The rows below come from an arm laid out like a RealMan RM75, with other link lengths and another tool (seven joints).
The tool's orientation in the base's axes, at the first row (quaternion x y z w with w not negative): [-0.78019, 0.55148, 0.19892, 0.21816]
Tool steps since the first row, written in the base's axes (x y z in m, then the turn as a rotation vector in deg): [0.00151, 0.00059, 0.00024, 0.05, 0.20, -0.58]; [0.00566, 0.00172, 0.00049, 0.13, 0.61, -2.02]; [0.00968, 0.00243, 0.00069, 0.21, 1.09, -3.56]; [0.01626, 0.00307, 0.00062, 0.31, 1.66, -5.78]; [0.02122, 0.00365, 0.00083, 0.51, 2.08, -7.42]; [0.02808, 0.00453, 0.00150, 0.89, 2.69, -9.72]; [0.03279, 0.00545, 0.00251, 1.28, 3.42, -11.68]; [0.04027, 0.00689, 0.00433, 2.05, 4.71, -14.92]
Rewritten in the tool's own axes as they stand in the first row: [-0.00012, -0.00163, 0.00003, 0.18, -0.04, 0.59]; [0.00017, -0.00593, 0.00016, 0.68, -0.06, 2.00]; [0.00077, -0.00997, 0.00012, 1.18, -0.09, 3.53]; [0.00237, -0.01639, 0.00007, 2.00, -0.09, 5.68]; [0.00335, -0.02128, -0.00012, 2.64, -0.20, 7.26]; [0.00445, -0.02813, -0.00066, 3.55, -0.46, 9.47]; [0.00465, -0.03298, -0.00131, 4.19, -0.81, 11.47]; [0.00487, -0.04072, -0.00253, 5.22, -1.53, 14.81]
